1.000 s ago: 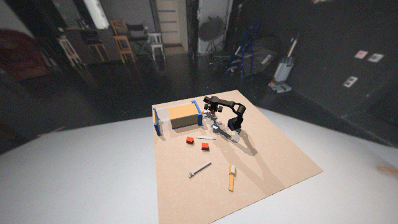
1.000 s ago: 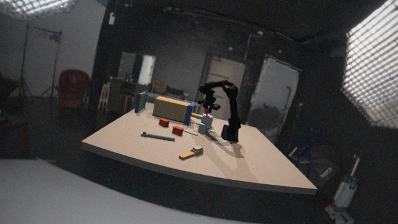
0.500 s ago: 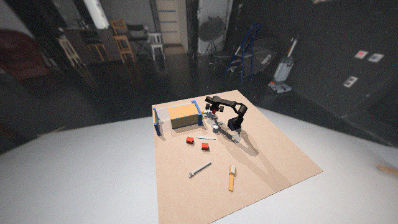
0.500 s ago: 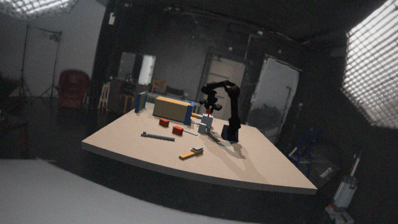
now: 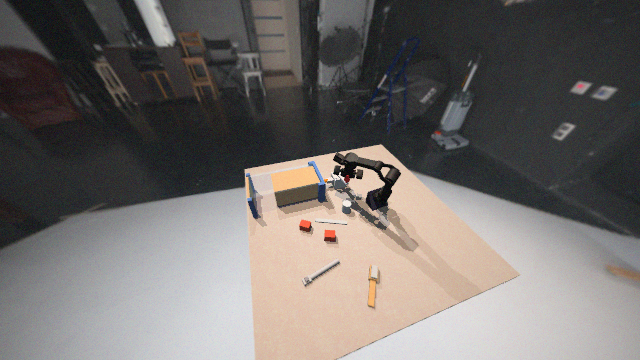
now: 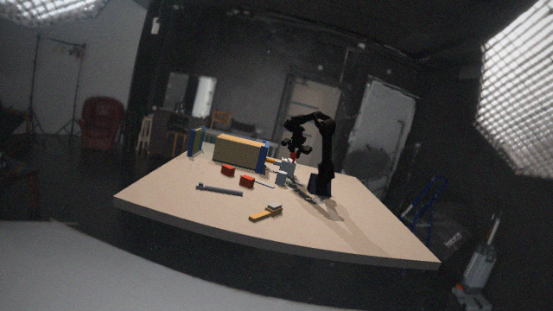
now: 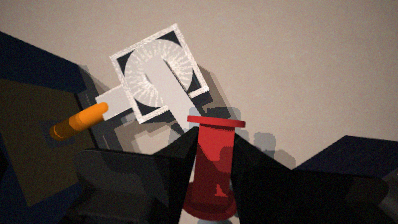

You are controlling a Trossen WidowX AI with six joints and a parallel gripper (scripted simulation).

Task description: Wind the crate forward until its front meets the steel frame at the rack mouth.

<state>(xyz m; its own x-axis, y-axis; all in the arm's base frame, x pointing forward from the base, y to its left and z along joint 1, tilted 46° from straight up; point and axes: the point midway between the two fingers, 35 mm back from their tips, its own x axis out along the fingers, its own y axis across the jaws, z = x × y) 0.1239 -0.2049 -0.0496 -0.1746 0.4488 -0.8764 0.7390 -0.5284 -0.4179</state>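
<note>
Now: gripper tip 10 mm short of the red knob and 10 mm to the right of it. The rest, counted from my gripper tip: grey winch 10 mm behind, 90 mm to the right, 100 mm below; then blue steel frame 170 mm ahead, 120 mm to the right, 30 mm below; then winch handle 10 mm ahead, 30 mm to the right, 30 mm below.
</note>
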